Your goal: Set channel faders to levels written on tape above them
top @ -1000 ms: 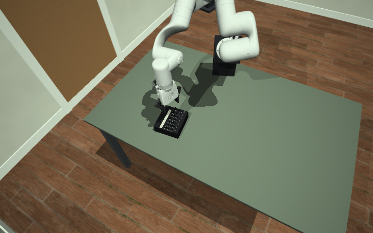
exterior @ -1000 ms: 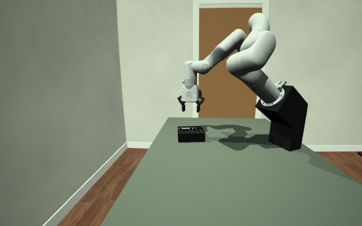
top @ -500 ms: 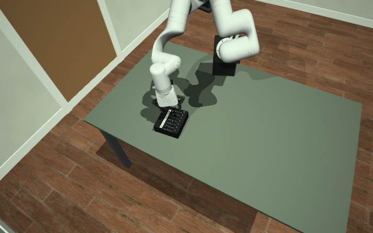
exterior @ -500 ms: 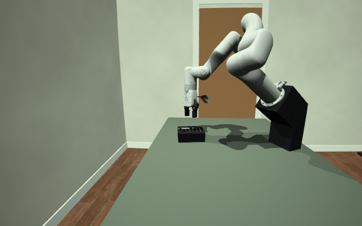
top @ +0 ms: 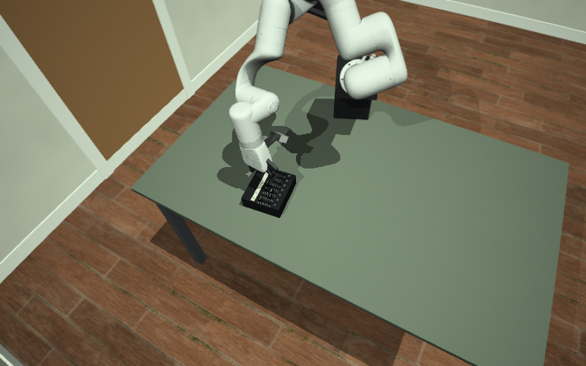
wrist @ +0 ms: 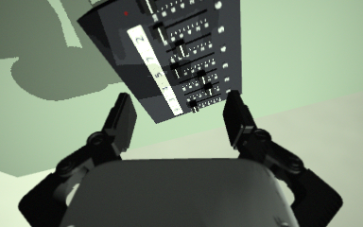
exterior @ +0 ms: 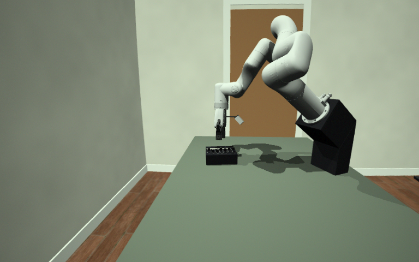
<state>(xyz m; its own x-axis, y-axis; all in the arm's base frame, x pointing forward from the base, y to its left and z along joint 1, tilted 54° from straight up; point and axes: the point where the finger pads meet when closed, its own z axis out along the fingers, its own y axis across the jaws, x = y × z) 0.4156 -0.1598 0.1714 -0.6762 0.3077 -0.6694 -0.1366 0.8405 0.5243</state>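
The channel 6 cap is 60 mm below my hand, 40 mm behind it and 10 mm to the right of it. Also, from my hand: master cap 70 mm behind, 60 mm below, 20 mm to the right.
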